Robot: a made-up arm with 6 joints. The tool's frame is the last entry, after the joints. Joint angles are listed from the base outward. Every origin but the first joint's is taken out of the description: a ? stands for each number. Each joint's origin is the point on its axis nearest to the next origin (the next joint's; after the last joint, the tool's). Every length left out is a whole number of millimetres.
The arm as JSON. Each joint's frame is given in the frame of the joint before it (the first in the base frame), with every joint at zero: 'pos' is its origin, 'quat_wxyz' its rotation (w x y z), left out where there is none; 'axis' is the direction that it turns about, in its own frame. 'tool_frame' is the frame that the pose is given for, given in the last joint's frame.
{
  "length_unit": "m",
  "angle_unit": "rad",
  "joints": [
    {
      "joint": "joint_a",
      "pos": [
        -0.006,
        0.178,
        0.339
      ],
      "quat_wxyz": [
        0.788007,
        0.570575,
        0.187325,
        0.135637
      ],
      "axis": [
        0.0,
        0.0,
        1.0
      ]
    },
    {
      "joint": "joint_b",
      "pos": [
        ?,
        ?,
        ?
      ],
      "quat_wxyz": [
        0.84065,
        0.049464,
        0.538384,
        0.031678
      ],
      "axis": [
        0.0,
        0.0,
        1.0
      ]
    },
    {
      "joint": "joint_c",
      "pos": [
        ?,
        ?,
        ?
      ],
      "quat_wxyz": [
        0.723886,
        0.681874,
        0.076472,
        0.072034
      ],
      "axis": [
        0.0,
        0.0,
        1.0
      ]
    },
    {
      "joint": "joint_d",
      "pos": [
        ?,
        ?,
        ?
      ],
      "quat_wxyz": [
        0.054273,
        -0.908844,
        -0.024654,
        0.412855
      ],
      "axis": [
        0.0,
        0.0,
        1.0
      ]
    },
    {
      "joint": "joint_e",
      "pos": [
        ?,
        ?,
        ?
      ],
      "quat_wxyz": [
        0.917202,
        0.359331,
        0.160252,
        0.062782
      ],
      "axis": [
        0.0,
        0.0,
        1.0
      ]
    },
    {
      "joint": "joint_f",
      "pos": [
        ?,
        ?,
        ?
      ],
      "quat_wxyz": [
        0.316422,
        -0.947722,
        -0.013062,
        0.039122
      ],
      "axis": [
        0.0,
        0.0,
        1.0
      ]
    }
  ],
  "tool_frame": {
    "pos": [
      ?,
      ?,
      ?
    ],
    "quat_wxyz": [
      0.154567,
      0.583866,
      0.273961,
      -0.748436
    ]
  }
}
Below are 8 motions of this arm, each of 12 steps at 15 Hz.
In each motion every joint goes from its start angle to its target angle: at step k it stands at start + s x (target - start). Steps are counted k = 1, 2, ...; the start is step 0. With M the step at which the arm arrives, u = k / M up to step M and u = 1 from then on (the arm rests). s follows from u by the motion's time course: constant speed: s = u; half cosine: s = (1 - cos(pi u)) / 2; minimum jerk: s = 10 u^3 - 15 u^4 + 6 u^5.
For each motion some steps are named. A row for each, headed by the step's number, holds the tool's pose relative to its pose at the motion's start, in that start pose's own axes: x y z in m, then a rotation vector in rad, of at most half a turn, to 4 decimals.
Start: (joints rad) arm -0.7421 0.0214 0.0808 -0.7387 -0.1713 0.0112
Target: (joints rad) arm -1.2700 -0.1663 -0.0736 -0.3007 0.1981 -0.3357
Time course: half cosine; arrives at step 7
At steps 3, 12:
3: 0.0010 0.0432 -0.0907 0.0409 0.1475 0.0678
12: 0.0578 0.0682 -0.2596 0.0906 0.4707 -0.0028

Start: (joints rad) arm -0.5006 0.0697 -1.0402 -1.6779 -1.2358 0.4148
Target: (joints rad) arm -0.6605 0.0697 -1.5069 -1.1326 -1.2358 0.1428
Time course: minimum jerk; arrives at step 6
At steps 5, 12:
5: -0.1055 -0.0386 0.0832 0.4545 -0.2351 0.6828
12: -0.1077 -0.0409 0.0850 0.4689 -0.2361 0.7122

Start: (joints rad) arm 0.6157 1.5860 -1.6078 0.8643 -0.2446 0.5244
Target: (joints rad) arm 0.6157 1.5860 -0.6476 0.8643 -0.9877 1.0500
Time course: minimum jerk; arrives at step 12
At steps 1, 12:
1: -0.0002 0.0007 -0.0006 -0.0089 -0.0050 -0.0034
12: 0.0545 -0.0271 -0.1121 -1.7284 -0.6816 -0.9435

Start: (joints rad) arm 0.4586 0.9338 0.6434 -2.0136 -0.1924 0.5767
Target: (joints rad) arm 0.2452 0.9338 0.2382 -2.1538 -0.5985 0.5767
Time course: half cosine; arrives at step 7
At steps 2, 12:
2: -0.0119 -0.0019 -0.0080 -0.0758 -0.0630 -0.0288
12: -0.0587 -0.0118 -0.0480 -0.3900 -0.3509 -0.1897

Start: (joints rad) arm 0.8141 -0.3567 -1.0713 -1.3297 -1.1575 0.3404
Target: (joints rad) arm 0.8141 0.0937 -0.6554 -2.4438 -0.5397 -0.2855
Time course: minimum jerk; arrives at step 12
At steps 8, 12:
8: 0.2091 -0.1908 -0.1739 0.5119 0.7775 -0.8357
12: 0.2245 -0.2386 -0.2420 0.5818 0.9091 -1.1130

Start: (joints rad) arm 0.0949 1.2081 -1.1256 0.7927 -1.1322 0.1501
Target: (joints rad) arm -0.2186 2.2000 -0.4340 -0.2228 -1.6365 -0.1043
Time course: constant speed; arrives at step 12
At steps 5, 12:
5: -0.1205 -0.0279 0.0808 -0.2027 -0.5768 -0.5889
12: -0.3417 -0.1314 0.1225 -0.0812 -1.0623 -1.6049

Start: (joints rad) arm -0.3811 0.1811 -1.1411 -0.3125 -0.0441 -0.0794
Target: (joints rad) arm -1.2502 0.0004 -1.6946 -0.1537 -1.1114 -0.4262
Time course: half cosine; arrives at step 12
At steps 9, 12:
9: 0.3409 -0.0446 0.0961 -0.1923 -0.0712 -0.7611
12: 0.3914 -0.0778 0.1190 -0.2091 -0.0581 -0.8575

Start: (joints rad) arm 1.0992 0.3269 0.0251 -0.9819 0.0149 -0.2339
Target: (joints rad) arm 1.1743 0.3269 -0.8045 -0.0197 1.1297 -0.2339
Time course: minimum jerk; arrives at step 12
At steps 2, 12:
2: 0.0028 -0.0002 -0.0056 0.0106 0.0813 0.0284
12: -0.0890 -0.0547 -0.1872 0.3004 2.4334 -0.2248

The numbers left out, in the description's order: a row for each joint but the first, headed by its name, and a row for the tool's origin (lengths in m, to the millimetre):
joint_b: -0.095 0.012 0.0
joint_c: -0.129 0.361 0.0
joint_d: -0.066 0.039 0.0
joint_e: 0.071 -0.001 0.0
joint_f: -0.015 -0.065 0.0
tool: -0.03 -0.142 0.0

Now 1 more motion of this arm.
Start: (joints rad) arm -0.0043 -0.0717 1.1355 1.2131 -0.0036 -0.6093
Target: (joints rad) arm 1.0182 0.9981 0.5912 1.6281 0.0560 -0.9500
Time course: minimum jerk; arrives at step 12
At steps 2, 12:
2: -0.0173 -0.0004 0.0268 0.0680 0.0071 0.0373
12: -0.2502 -0.5185 0.3778 1.5379 0.6879 1.5670

